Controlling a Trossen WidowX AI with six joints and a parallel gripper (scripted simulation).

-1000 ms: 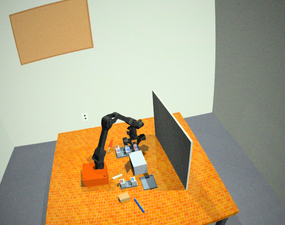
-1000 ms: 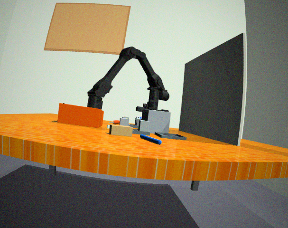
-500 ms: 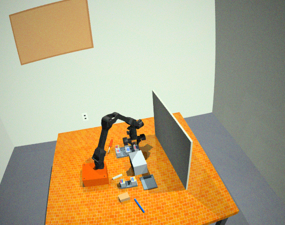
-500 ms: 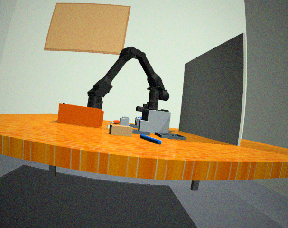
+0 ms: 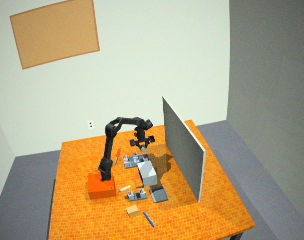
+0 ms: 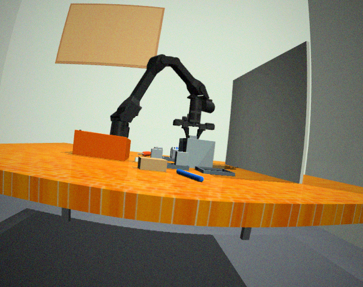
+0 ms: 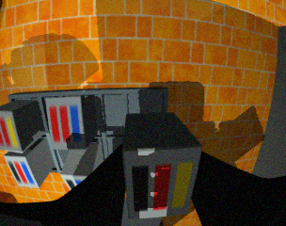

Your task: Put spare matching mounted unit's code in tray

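My gripper tip is 8 cm short of the dark grey tray, 41 cm to the left of it and 8 cm above it. From my gripper tip the other things lie so: mounted unit (2 cm ahead, 23 cm to the right, 3 cm below); then grey spare (2 cm above); then tall white panel (26 cm ahead, 18 cm to the right, 14 cm above).
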